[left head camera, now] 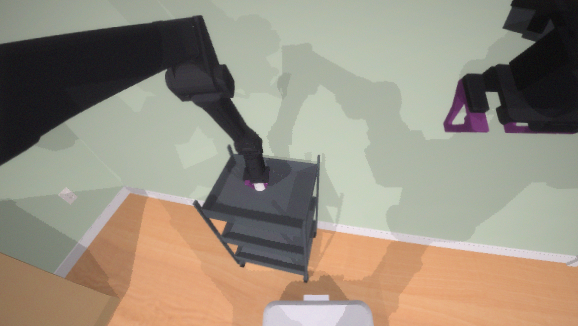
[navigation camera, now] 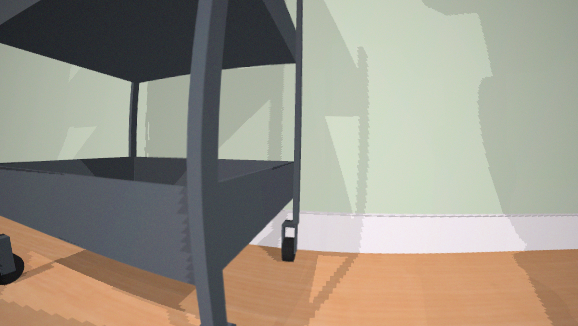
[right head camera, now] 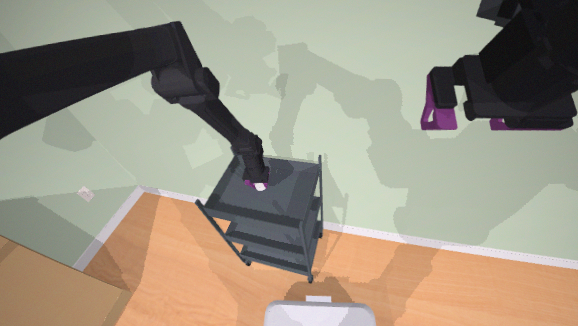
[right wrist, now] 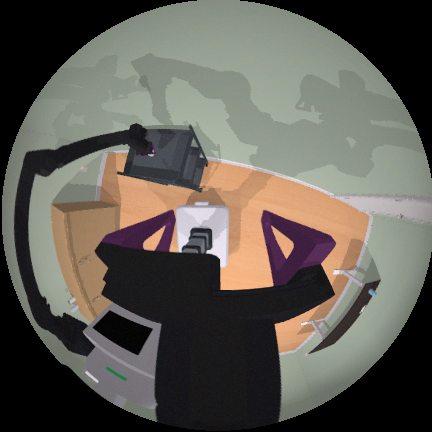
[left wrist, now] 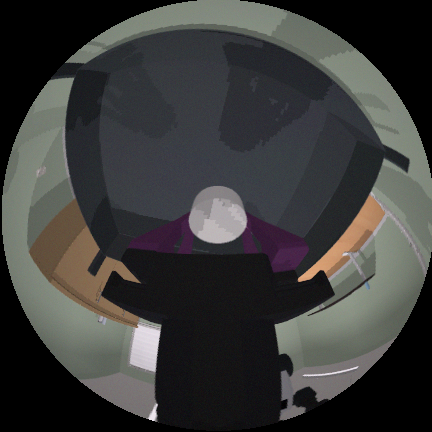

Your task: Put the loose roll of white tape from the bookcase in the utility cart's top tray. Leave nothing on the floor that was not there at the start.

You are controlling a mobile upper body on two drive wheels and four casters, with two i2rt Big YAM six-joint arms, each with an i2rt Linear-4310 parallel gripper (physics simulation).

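Frame: origin at the left arm's base, x ahead, y left, z up, level; metres.
Seen in the pictures: left gripper, fingertip midpoint: (left head camera: 260,187) (right head camera: 261,187) (right wrist: 151,153) (left wrist: 217,215); right gripper, fingertip midpoint: (left head camera: 475,128) (right head camera: 456,125) (right wrist: 217,214).
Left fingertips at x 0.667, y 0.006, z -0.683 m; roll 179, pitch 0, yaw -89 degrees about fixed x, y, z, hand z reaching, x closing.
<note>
Pixels of each thing's top centre, then the offset from my left fingertips to it. "pt": a spot on its surface instead. Level surfaces: height alone.
- white tape, middle of its top: (left wrist: 217,223) (left head camera: 259,182) (right head camera: 260,182) dx +0.008, dy +0.000, dz +0.024 m
- dark grey top tray, its level: dz -0.064 m
- cart's post, surface spot: (navigation camera: 205,150) pt dx -0.205, dy -0.189, dz -0.504 m
The roll of white tape (left head camera: 259,187) (right head camera: 260,187) (left wrist: 218,222) is between the purple fingers of my left gripper (left head camera: 256,185) (right head camera: 257,185), which is shut on it. The gripper points down over the dark grey top tray (left head camera: 285,197) (right head camera: 285,197) (left wrist: 165,170) of the utility cart, inside the rim as seen from above. Whether the roll touches the tray floor cannot be told. My right gripper (left head camera: 496,131) (right head camera: 474,128) (right wrist: 217,214) is open and empty, high up to the right of the cart. The bookcase cannot be made out for certain.
The cart's post (navigation camera: 205,150) stands close before the navigation camera. The green wall (left head camera: 340,145) is behind the cart. A brown cabinet (right wrist: 95,245) (left head camera: 45,295) is at the lower left. The robot's pale base (left head camera: 317,315) (right head camera: 320,316) is in front of the cart.
</note>
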